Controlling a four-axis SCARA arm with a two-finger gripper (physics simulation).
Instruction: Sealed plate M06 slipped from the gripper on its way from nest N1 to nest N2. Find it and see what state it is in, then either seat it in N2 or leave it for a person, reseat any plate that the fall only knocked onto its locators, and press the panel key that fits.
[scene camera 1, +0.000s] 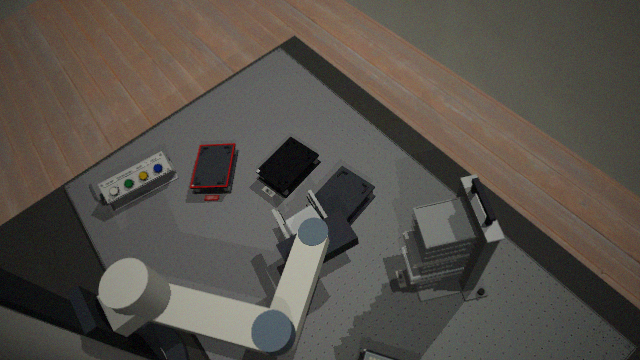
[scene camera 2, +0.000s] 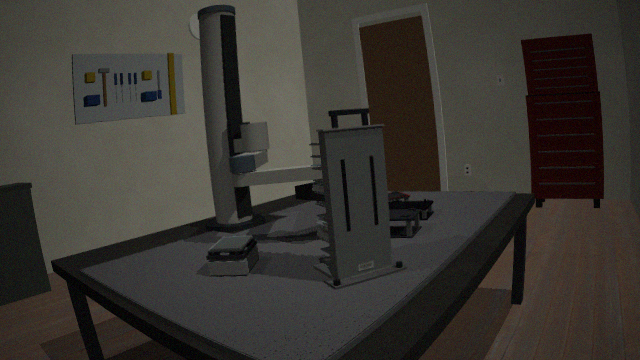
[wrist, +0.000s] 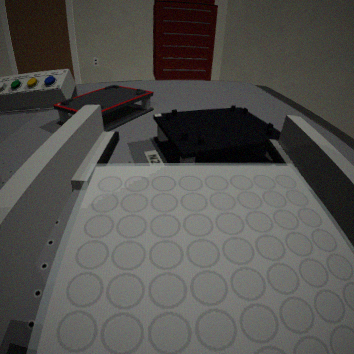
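Where they show: gripper, fingertip midpoint: (scene camera 1: 291, 201) (wrist: 193, 123); arm's base, origin of the base link: (scene camera 2: 235, 224).
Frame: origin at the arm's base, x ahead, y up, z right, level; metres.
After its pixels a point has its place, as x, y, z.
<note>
My gripper (scene camera 1: 291, 201) {0.571, 0.127, -0.072} (wrist: 193, 123) {0.571, 0.127, -0.072} is shut on a pale sealed plate (scene camera 1: 302, 220) {0.558, 0.128, -0.006} (wrist: 200, 250) {0.554, 0.128, 0.005} with rows of round wells, held level between both fingers. No label on it can be read. In the wrist view the black nest N2 (scene camera 1: 287, 165) {0.648, 0.056, -0.224} (wrist: 215, 125) {0.645, 0.056, -0.226} lies beyond the plate's far edge, a little lower, with its N2 tag (wrist: 153, 158) {0.557, 0.015, -0.214} in front. The dark grey nest N1 (scene camera 1: 347, 187) {0.727, 0.072, -0.030} is partly covered by the arm's hand in scene camera 1. No plate shows on N2. The key panel (scene camera 1: 137, 177) {0.271, 0.083, -0.500} (wrist: 37, 90) {0.302, 0.061, -0.475} has white, green, yellow and blue keys.
A red-edged nest (scene camera 1: 214, 165) {0.476, 0.052, -0.389} (wrist: 107, 100) {0.483, 0.053, -0.367} stands between the panel and N2. A tall plate rack (scene camera 2: 355, 200) {0.812, 0.188, 0.339} with stacked plates (scene camera 1: 442, 222) {0.740, 0.312, 0.286} stands right of N1 in scene camera 1 and hides the gripper in scene camera 2. A small lidded unit (scene camera 2: 232, 257) {0.528, 0.063, 0.463} stands near the rack.
</note>
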